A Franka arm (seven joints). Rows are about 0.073 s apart.
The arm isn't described. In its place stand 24 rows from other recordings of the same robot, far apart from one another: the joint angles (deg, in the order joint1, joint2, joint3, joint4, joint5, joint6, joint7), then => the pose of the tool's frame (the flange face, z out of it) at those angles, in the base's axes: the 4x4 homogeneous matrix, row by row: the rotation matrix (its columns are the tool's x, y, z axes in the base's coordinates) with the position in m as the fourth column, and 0 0 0 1 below.
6.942, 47.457, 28.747, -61.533, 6.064, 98.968, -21.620 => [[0.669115 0.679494 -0.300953 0.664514], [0.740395 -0.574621 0.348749 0.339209], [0.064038 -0.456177 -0.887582 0.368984], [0 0 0 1]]
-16.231, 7.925, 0.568, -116.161, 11.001, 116.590, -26.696 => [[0.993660 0.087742 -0.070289 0.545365], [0.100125 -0.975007 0.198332 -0.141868], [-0.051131 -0.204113 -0.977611 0.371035], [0 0 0 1]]
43.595, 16.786, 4.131, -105.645, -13.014, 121.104, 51.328 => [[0.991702 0.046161 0.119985 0.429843], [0.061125 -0.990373 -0.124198 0.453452], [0.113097 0.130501 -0.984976 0.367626], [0 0 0 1]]
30.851, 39.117, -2.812, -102.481, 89.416, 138.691, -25.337 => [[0.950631 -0.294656 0.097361 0.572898], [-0.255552 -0.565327 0.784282 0.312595], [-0.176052 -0.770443 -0.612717 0.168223], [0 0 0 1]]
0.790, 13.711, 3.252, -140.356, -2.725, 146.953, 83.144 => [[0.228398 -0.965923 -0.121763 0.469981], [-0.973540 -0.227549 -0.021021 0.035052], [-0.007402 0.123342 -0.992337 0.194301], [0 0 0 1]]
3.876, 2.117, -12.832, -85.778, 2.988, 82.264, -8.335 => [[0.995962 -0.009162 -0.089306 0.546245], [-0.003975 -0.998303 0.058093 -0.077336], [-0.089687 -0.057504 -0.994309 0.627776], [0 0 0 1]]
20.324, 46.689, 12.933, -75.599, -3.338, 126.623, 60.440 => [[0.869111 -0.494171 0.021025 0.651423], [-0.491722 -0.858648 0.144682 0.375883], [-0.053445 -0.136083 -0.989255 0.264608], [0 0 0 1]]
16.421, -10.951, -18.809, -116.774, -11.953, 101.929, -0.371 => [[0.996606 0.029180 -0.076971 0.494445], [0.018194 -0.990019 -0.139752 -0.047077], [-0.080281 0.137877 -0.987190 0.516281], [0 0 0 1]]
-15.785, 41.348, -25.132, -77.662, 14.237, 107.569, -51.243 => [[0.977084 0.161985 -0.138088 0.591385], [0.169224 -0.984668 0.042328 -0.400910], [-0.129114 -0.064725 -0.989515 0.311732], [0 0 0 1]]
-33.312, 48.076, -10.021, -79.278, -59.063, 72.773, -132.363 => [[-0.289792 0.134437 -0.947601 0.417740], [0.950847 -0.072460 -0.301064 -0.509976], [-0.109137 -0.988269 -0.106831 0.251169], [0 0 0 1]]
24.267, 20.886, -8.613, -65.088, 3.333, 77.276, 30.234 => [[0.961993 -0.232732 -0.142850 0.605635], [-0.240230 -0.969993 -0.037462 0.197955], [-0.129845 0.070355 -0.989035 0.590857], [0 0 0 1]]
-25.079, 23.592, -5.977, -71.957, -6.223, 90.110, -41.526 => [[0.967909 0.197437 -0.155468 0.574535], [0.186553 -0.979027 -0.081883 -0.343539], [-0.168374 0.050252 -0.984441 0.521974], [0 0 0 1]]
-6.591, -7.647, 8.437, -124.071, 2.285, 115.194, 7.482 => [[0.992846 -0.117152 -0.023073 0.505798], [-0.116805 -0.993028 0.015858 0.020313], [-0.024770 -0.013050 -0.999608 0.450552], [0 0 0 1]]
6.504, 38.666, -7.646, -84.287, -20.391, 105.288, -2.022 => [[0.937077 0.229709 -0.262909 0.683619], [0.106084 -0.904794 -0.412425 -0.027058], [-0.332616 0.358583 -0.872230 0.269607], [0 0 0 1]]
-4.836, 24.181, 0.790, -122.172, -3.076, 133.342, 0.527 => [[0.973445 -0.036072 -0.226059 0.546400], [-0.041048 -0.999007 -0.017347 -0.039438], [-0.225209 0.026166 -0.973959 0.189488], [0 0 0 1]]
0.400, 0.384, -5.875, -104.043, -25.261, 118.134, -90.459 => [[-0.027374 0.974922 0.220859 0.584336], [0.909207 0.116106 -0.399828 -0.078516], [-0.415444 0.189861 -0.889584 0.554498], [0 0 0 1]]
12.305, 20.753, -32.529, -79.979, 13.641, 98.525, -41.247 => [[0.933510 0.357198 0.031126 0.641397], [0.356106 -0.933764 0.035673 -0.151234], [0.041807 -0.022217 -0.998879 0.528220], [0 0 0 1]]
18.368, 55.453, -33.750, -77.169, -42.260, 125.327, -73.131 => [[-0.108864 0.992570 0.054348 0.736229], [0.480569 0.100410 -0.871189 -0.113546], [-0.870173 -0.068724 -0.487930 0.225588], [0 0 0 1]]
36.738, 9.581, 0.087, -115.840, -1.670, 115.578, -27.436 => [[0.410928 0.903595 -0.121058 0.451789], [0.897036 -0.424447 -0.123169 0.336137], [-0.162677 -0.057980 -0.984974 0.355084], [0 0 0 1]]
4.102, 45.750, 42.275, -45.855, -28.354, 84.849, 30.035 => [[0.998440 0.055345 0.007378 0.673904], [0.055206 -0.998315 0.017892 0.295809], [0.008356 -0.017456 -0.999813 0.516542], [0 0 0 1]]
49.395, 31.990, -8.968, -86.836, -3.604, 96.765, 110.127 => [[0.396599 -0.899533 -0.183163 0.493544], [-0.881458 -0.317429 -0.349672 0.430900], [0.256401 0.300130 -0.918793 0.316552], [0 0 0 1]]
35.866, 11.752, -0.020, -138.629, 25.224, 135.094, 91.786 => [[0.200976 -0.917799 -0.342422 0.373152], [-0.958712 -0.256077 0.123677 0.276519], [-0.201197 0.303428 -0.931371 0.206730], [0 0 0 1]]
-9.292, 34.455, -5.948, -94.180, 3.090, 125.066, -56.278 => [[0.763234 0.643262 -0.060734 0.658340], [0.644474 -0.764626 0.000492 -0.168908], [-0.046122 -0.039517 -0.998154 0.261068], [0 0 0 1]]
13.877, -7.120, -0.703, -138.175, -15.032, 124.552, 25.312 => [[0.998027 -0.044889 -0.043892 0.452703], [-0.053759 -0.972141 -0.228148 0.095800], [-0.032428 0.230058 -0.972637 0.351484], [0 0 0 1]]
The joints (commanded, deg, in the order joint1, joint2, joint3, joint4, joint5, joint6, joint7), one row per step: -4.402, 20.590, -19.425, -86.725, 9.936, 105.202, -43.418; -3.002, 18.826, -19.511, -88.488, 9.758, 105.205, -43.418; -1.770, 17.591, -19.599, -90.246, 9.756, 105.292, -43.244; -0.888, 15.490, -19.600, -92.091, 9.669, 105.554, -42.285; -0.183, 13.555, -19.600, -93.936, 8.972, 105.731, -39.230; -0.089, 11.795, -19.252, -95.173, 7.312, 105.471, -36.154; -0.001, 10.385, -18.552, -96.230, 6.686, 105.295, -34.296; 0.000, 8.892, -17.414, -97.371, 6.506, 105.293, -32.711; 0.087, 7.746, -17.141, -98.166, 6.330, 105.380, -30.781; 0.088, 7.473, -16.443, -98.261, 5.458, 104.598, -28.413; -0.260, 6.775, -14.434, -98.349, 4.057, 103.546, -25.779; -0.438, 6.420, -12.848, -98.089, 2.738, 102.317, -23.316; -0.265, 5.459, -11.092, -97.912, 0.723, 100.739, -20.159; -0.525, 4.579, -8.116, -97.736, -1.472, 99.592, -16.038
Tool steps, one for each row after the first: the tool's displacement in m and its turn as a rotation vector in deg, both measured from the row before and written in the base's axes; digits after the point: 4 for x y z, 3 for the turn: -0.0037, 0.0144, 0.0050, 0.359, -0.069, 1.170; -0.0032, 0.0126, -0.0009, 0.512, 0.331, 0.786; -0.0065, 0.0094, 0.0077, 0.409, -0.519, -0.244; -0.0074, 0.0067, 0.0053, -0.063, 0.097, -2.310; -0.0077, 0.0027, 0.0073, -0.896, 0.400, -2.239; -0.0047, 0.0072, 0.0050, -0.023, 0.061, -0.962; -0.0037, 0.0111, 0.0052, 0.388, -0.256, -0.469; -0.0041, 0.0035, 0.0050, 0.112, -0.294, -1.561; -0.0009, 0.0061, 0.0005, -0.416, 0.952, -1.394; -0.0006, 0.0146, 0.0040, -0.741, 0.897, -0.572; 0.0000, 0.0123, 0.0035, -0.858, 0.985, -0.686; -0.0024, 0.0165, 0.0085, -1.542, 0.881, -0.738; -0.0007, 0.0233, 0.0083, -1.885, 0.398, -0.948
